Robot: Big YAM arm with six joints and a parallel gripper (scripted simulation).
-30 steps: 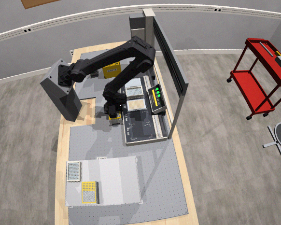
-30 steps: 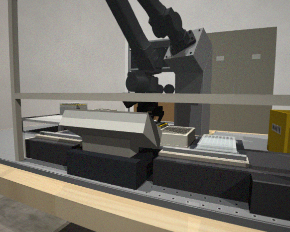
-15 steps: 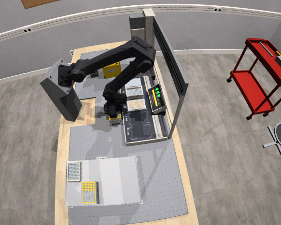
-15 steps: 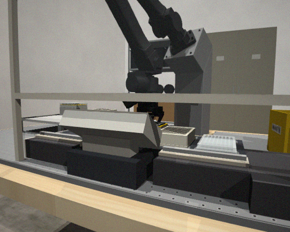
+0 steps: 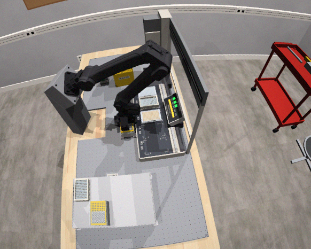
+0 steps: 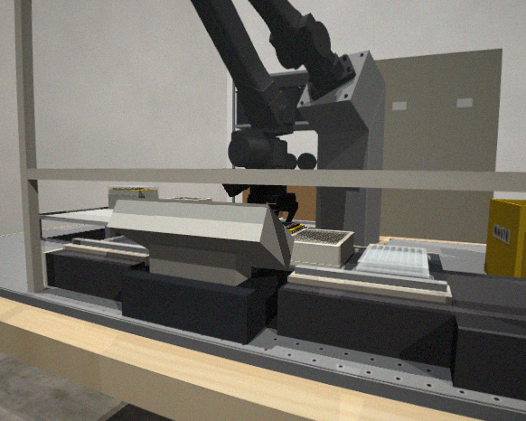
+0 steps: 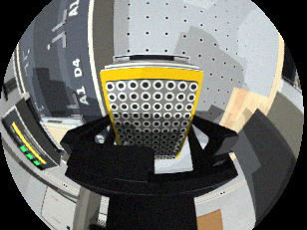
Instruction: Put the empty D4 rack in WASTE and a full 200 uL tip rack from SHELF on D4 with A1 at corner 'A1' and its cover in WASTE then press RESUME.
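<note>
My gripper is now 4 cm above the black spare nest. Also, from my hand: reservoir 21 cm ahead, 4 cm to the left, 2 cm above; tan plate 16 cm ahead, 5 cm to the right, 2 cm above; clear plate 26 cm ahead, 14 cm to the left, 2 cm above.
</note>
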